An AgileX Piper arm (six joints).
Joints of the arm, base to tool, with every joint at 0 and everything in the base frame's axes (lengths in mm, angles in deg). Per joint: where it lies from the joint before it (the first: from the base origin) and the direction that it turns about. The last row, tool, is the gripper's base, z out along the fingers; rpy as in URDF.
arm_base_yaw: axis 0 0 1 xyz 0.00 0.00 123.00
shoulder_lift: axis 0 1 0 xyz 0.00 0.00 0.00
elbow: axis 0 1 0 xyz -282.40 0.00 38.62
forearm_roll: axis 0.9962 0 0.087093 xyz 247.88 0.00 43.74
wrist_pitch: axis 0 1 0 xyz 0.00 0.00 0.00
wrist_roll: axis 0.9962 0 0.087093 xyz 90.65 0.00 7.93
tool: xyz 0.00 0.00 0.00 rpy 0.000 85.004 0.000
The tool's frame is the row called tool.
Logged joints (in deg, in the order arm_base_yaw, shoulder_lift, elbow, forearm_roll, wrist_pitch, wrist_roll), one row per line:
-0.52 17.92 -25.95 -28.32 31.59 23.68
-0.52 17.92 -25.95 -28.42 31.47 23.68
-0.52 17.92 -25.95 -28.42 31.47 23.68
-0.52 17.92 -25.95 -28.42 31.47 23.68
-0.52 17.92 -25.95 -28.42 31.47 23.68
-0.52 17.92 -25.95 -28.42 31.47 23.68
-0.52 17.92 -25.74 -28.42 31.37 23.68
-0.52 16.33 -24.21 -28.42 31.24 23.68
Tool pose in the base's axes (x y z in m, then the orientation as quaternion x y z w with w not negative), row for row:
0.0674 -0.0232 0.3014 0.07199 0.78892 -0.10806 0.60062
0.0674 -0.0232 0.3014 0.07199 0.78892 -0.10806 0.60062
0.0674 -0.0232 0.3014 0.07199 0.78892 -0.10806 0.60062
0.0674 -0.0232 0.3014 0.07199 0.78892 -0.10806 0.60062
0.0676 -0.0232 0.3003 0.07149 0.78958 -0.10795 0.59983
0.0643 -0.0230 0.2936 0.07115 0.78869 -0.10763 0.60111
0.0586 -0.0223 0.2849 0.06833 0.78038 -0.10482 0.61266
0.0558 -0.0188 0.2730 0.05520 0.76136 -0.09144 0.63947
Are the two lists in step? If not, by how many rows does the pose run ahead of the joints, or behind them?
The pose runs 2 rows ahead of the joints: the pose in row i belongs to the joints in row i + 2.
